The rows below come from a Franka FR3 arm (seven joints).
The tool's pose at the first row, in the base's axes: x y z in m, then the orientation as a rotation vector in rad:
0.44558 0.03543 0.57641 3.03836 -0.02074 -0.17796
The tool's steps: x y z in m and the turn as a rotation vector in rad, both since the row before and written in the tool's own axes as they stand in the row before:
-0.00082 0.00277 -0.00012 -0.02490 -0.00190 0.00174
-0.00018 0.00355 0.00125 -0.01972 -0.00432 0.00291
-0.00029 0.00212 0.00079 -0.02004 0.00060 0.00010
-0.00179 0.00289 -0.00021 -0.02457 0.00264 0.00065
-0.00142 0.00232 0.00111 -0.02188 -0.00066 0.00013
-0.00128 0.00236 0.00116 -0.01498 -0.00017 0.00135
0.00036 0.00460 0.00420 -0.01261 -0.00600 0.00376
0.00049 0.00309 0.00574 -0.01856 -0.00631 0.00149
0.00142 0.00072 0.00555 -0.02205 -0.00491 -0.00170
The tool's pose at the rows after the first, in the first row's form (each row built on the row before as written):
0.44476 0.03270 0.57690 3.01327 -0.02115 -0.17960
0.44441 0.02903 0.57613 2.99306 -0.02402 -0.18494
0.44401 0.02683 0.57569 2.97313 -0.02212 -0.18317
0.44225 0.02406 0.57658 2.94882 -0.02037 -0.17814
0.44070 0.02161 0.57610 2.92695 -0.01859 -0.17817
0.43929 0.01909 0.57562 2.91192 -0.01917 -0.17758
0.43914 0.01367 0.57254 2.89861 -0.02442 -0.18514
0.43889 0.00931 0.56767 2.87947 -0.02581 -0.19323
0.43955 0.00717 0.56235 2.85717 -0.02201 -0.19966

